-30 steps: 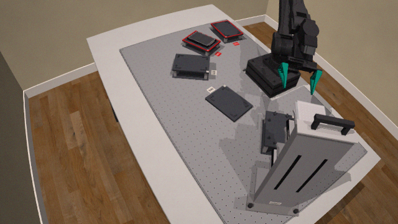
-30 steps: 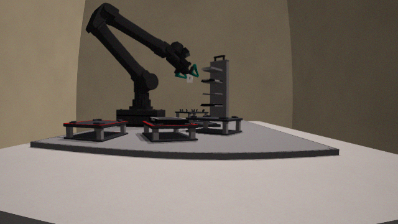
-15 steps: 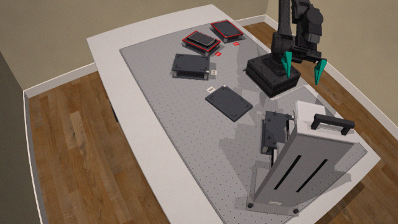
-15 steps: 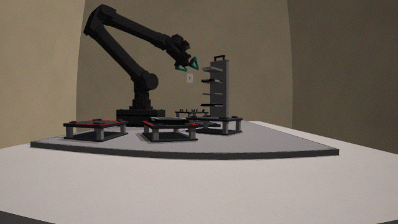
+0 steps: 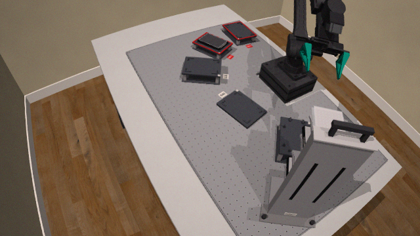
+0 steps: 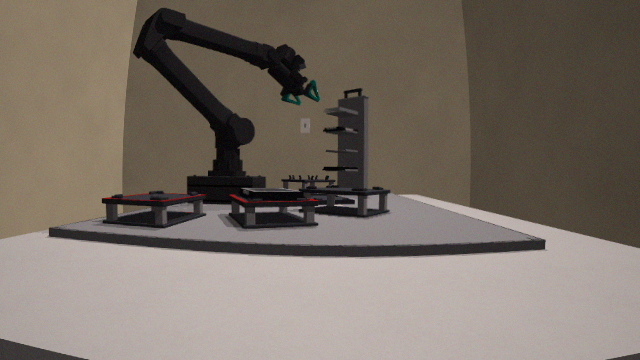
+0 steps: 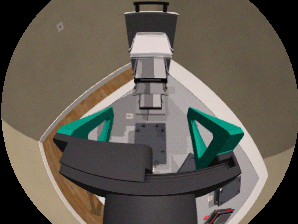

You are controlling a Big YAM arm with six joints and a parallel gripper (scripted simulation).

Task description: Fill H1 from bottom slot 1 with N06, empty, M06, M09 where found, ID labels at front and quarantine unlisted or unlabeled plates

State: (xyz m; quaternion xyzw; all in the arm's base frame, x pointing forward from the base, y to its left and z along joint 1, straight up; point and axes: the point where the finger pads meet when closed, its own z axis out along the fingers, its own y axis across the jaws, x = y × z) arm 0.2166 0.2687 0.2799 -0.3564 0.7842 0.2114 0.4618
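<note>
Right now the white plate is 150 mm to the left of my hand, 130 mm ahead of it and 10 mm below it. From my hand the other things lie so: H1 deck label: 350 mm below, 170 mm to the left, 20 mm ahead; plate hotel H1: 210 mm to the left, 180 mm ahead, 150 mm below; red-rimmed quarantine nest: 680 mm to the right, 320 mm below, 220 mm behind.
</note>
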